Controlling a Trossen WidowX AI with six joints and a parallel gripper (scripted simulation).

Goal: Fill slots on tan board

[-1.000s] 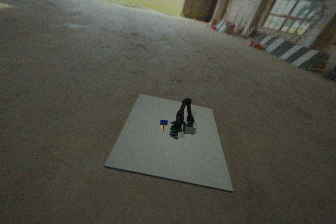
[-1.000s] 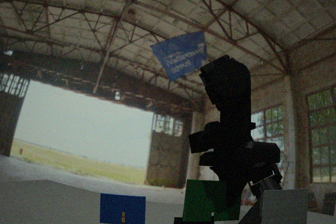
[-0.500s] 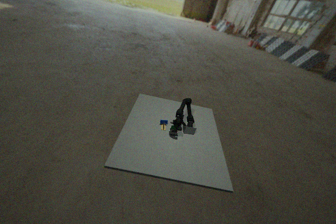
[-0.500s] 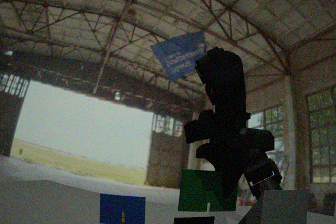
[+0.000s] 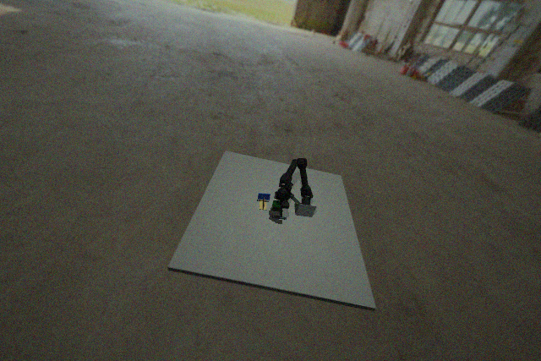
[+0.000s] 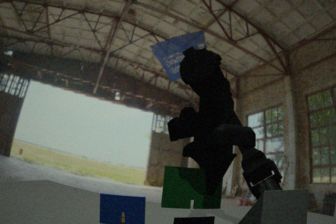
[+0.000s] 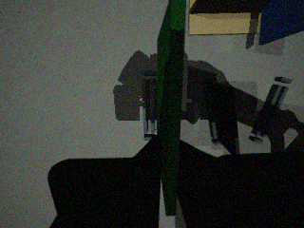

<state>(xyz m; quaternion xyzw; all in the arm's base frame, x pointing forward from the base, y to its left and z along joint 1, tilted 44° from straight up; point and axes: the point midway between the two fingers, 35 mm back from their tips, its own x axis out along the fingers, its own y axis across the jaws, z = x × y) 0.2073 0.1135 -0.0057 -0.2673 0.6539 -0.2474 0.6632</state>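
The tan board lies 14 cm ahead of my gripper tip, 11 cm to the right of it and 11 cm below it. Round my gripper tip: green board (3 cm ahead); then dark flat piece (11 cm below, 10 cm to the right, 1 cm behind); then blue board (14 cm ahead, 13 cm to the right, 8 cm below).
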